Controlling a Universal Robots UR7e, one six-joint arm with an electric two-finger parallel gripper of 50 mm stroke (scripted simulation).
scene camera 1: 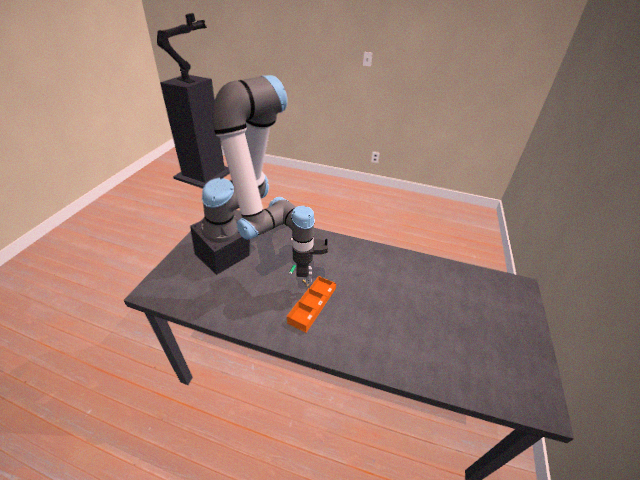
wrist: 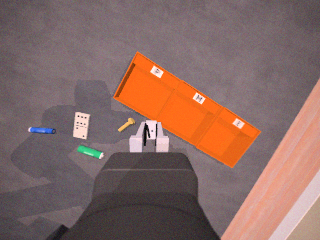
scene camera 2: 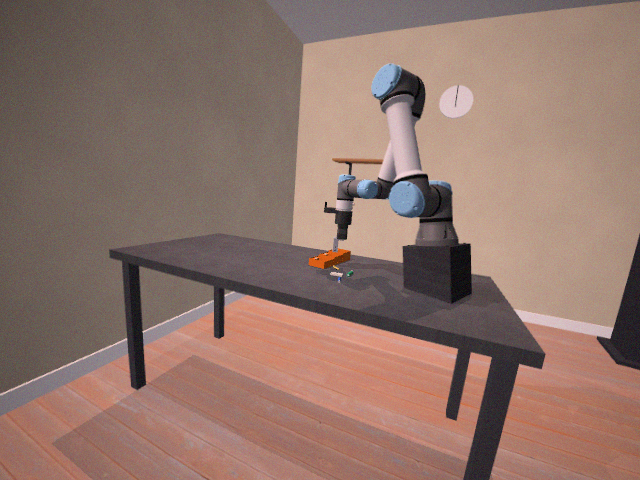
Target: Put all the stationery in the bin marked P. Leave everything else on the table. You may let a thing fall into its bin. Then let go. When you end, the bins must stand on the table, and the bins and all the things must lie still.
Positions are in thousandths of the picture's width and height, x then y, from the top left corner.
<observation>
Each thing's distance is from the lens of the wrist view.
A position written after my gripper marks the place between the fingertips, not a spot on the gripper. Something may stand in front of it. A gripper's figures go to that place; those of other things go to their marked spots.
my gripper (wrist: 473, 540): 17 cm
orange tray (wrist: 461, 369): 23 cm
</observation>
